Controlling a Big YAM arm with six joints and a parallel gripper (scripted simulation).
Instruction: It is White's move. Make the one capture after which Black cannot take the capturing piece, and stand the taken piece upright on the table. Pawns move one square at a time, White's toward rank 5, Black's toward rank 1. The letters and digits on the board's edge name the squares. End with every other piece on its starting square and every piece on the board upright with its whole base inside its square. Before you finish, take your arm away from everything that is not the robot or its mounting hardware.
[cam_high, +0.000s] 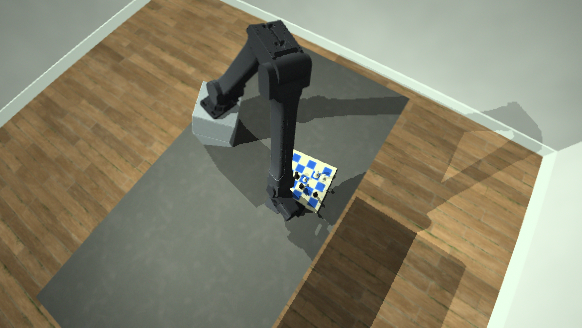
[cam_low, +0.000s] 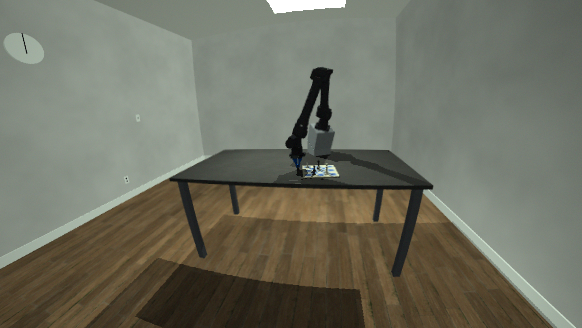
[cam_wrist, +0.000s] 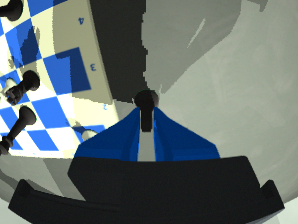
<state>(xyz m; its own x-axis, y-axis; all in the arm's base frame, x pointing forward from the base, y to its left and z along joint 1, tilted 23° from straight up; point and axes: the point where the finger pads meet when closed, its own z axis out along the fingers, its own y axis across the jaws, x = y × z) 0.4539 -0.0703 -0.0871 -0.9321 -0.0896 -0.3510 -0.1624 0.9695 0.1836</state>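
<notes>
My hand is 10 mm above the black piece. From my hand the other things lie so: cream chessboard (150 mm to the left, 20 mm below); then white piece (50 mm to the left, 50 mm behind).
</notes>
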